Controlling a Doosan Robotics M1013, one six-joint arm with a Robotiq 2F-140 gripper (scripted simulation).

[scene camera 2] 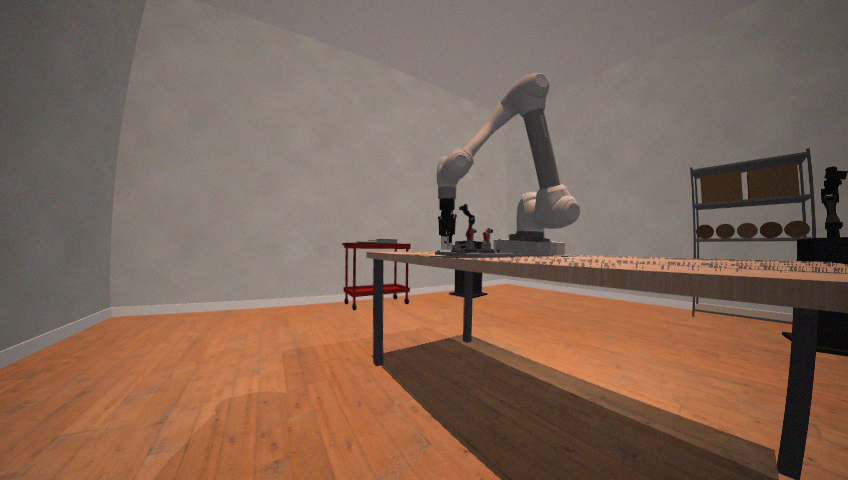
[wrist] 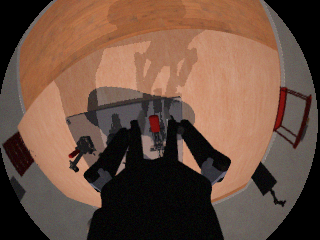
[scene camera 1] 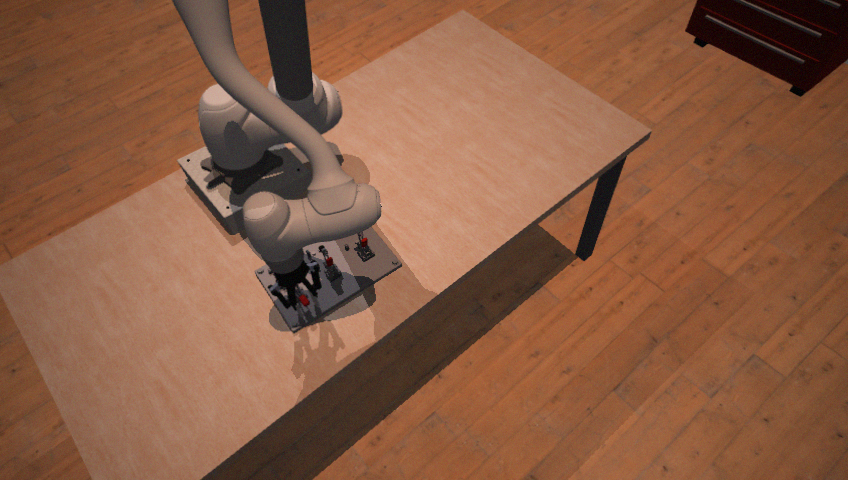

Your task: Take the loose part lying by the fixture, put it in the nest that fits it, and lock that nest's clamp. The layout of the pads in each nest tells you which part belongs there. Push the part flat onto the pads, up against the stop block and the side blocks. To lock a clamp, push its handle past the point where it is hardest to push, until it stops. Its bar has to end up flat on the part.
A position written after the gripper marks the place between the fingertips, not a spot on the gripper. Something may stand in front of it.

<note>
In view: the gripper [scene camera 1: 308, 308] and a fixture [scene camera 1: 357, 275].
The gripper shows as well in scene camera 2 [scene camera 2: 446, 249] and in the wrist view [wrist: 154, 114]. The fixture is seen too in the wrist view [wrist: 97, 124].
</note>
